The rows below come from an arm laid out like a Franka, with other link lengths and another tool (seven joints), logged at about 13 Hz.
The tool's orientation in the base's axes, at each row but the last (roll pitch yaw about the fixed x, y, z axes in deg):
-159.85 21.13 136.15
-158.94 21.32 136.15
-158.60 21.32 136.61
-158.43 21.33 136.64
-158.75 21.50 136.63
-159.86 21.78 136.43
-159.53 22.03 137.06
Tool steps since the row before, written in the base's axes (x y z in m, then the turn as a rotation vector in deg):
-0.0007 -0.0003 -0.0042 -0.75 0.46 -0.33
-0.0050 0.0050 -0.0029 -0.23 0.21 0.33
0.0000 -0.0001 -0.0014 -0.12 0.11 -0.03
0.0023 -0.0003 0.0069 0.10 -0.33 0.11
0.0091 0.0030 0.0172 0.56 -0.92 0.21
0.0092 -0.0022 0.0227 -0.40 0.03 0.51
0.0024 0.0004 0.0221 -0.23 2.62 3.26
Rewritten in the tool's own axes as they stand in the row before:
0.0018 0.0007 0.0038 0.92 -0.18 0.06
0.0076 0.0002 0.0001 0.17 -0.16 -0.39
0.0004 0.0004 0.0013 0.16 -0.01 -0.03
-0.0043 -0.0008 -0.0058 -0.32 -0.16 0.07
-0.0105 0.0027 -0.0164 -1.04 -0.20 0.28
-0.0160 -0.0018 -0.0186 0.10 -0.44 -0.47
-0.0097 -0.0052 -0.0193 0.59 0.34 -4.13

